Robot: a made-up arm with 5 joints. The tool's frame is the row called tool.
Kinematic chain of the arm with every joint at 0, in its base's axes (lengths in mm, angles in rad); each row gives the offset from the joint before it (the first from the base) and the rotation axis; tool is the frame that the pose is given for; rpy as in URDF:
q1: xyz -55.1 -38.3 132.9 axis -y
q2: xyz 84.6 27 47 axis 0.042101 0.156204 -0.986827
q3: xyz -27.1 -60.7 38 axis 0.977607 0.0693 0.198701
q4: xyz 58 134.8 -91.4 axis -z
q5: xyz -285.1 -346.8 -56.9 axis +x
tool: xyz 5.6 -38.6 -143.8 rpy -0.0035 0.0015 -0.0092
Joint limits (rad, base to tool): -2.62..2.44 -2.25..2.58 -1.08..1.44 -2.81..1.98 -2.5..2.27
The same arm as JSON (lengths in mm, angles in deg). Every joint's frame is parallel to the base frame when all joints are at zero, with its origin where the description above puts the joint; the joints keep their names.
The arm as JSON. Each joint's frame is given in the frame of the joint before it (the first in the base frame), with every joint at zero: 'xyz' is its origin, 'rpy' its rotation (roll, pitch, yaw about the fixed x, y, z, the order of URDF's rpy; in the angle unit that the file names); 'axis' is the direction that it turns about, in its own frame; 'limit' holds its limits. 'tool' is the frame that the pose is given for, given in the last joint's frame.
{"units": {"length": "mm", "angle": "deg"}, "joints": [
  {"name": "q1", "type": "revolute", "origin": {"xyz": [-55.1, -38.3, 132.9], "rpy": [0.0, 0.0, 0.0]}, "axis": "-y", "limit": {"lower": -150.11, "upper": 139.8}},
  {"name": "q2", "type": "revolute", "origin": {"xyz": [84.6, 27.0, 47.0], "rpy": [0.0, 0.0, 0.0]}, "axis": [0.042101, 0.156204, -0.986827], "limit": {"lower": -128.92, "upper": 147.82}},
  {"name": "q3", "type": "revolute", "origin": {"xyz": [-27.1, -60.7, 38.0], "rpy": [0.0, 0.0, 0.0]}, "axis": [0.977607, 0.0693, 0.198701], "limit": {"lower": -61.88, "upper": 82.51}},
  {"name": "q4", "type": "revolute", "origin": {"xyz": [58.0, 134.8, -91.4], "rpy": [0.0, 0.0, 0.0]}, "axis": "-z", "limit": {"lower": -161.0, "upper": 113.45}},
  {"name": "q5", "type": "revolute", "origin": {"xyz": [-285.1, -346.8, -56.9], "rpy": [0.0, 0.0, 0.0]}, "axis": "+x", "limit": {"lower": -143.24, "upper": 130.06}}
], "tool": {"origin": {"xyz": [5.6, -38.6, -143.8], "rpy": [-0.2, 0.09, -0.53]}}}

